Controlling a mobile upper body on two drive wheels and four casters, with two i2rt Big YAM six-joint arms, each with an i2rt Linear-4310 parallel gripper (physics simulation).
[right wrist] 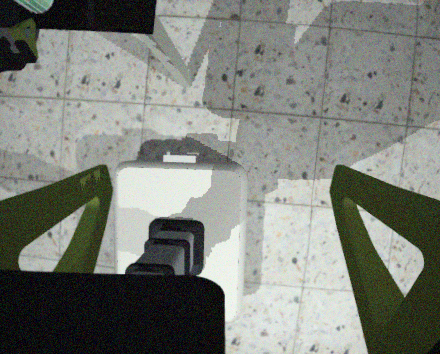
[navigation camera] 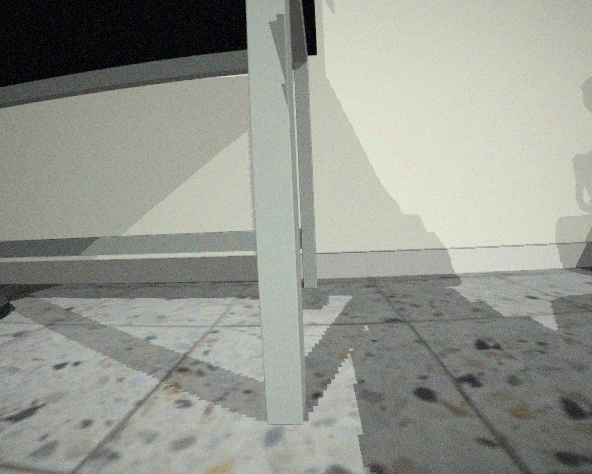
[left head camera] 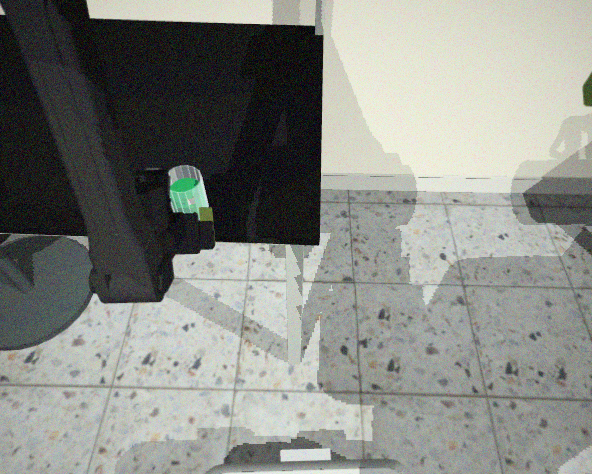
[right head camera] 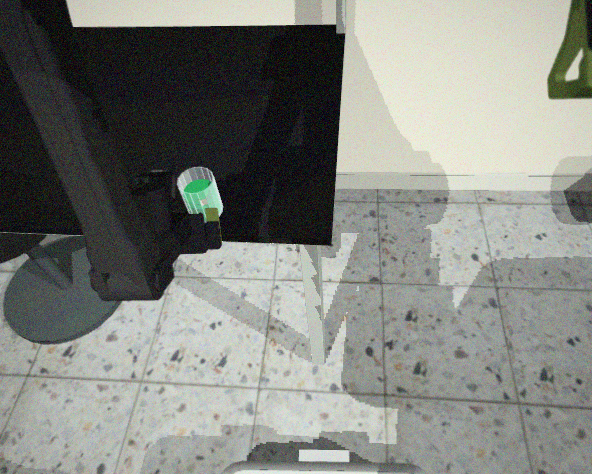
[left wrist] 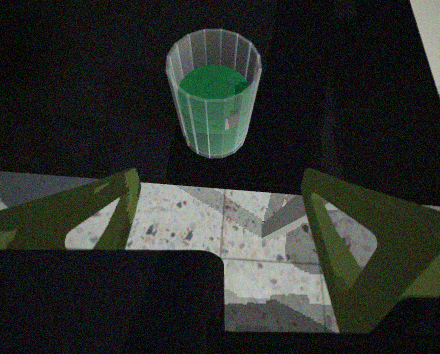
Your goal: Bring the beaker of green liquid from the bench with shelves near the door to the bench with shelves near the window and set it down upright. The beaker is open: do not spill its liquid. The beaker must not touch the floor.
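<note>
The beaker of green liquid [left head camera: 187, 192] [right head camera: 201, 192] [left wrist: 214, 115] stands upright on the black bench top [left head camera: 285, 200] [right head camera: 300, 210] [left wrist: 75, 100], near its front edge. Its corner also shows at the top left of the right wrist view. My left gripper [left wrist: 220, 177] is open, its fingertips apart at the bench edge. The beaker shows beyond and between them, ungripped; in both head views one olive fingertip overlaps its lower part and the other finger is hidden. My right gripper [right wrist: 221, 177] is open and empty, above the robot's base. Which bench this is cannot be told.
A pale bench leg [left head camera: 294, 305] [right head camera: 314, 300] [navigation camera: 280, 225] stands below the bench's front corner. A round dark grey disc [left head camera: 45, 305] [right head camera: 60, 310] lies at the left, below the bench edge. The robot's white base [right wrist: 227, 200] shows below my right gripper. A pale wall [left head camera: 450, 75] [navigation camera: 450, 125] is behind.
</note>
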